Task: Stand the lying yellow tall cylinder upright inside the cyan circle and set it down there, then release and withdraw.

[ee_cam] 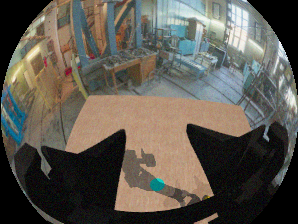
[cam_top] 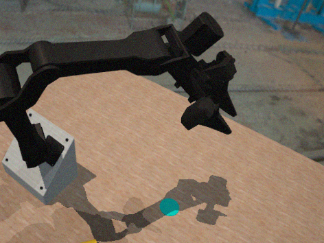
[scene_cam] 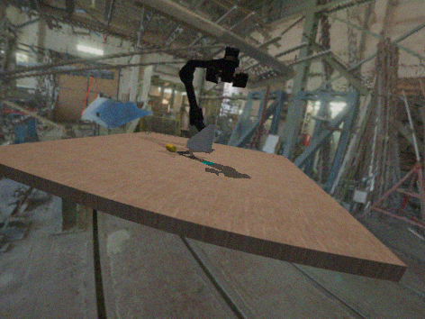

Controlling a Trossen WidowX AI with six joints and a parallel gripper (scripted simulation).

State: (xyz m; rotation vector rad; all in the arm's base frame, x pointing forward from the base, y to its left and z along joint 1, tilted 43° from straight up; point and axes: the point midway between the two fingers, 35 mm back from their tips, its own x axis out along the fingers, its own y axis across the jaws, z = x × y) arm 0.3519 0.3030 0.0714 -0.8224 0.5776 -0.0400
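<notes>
Now: the yellow tall cylinder 350 mm below my gripper tip, 290 mm to the right of it and 170 mm behind it. Also, from my gripper tip: cyan circle 360 mm below, 60 mm behind, 30 mm to the right.
</notes>
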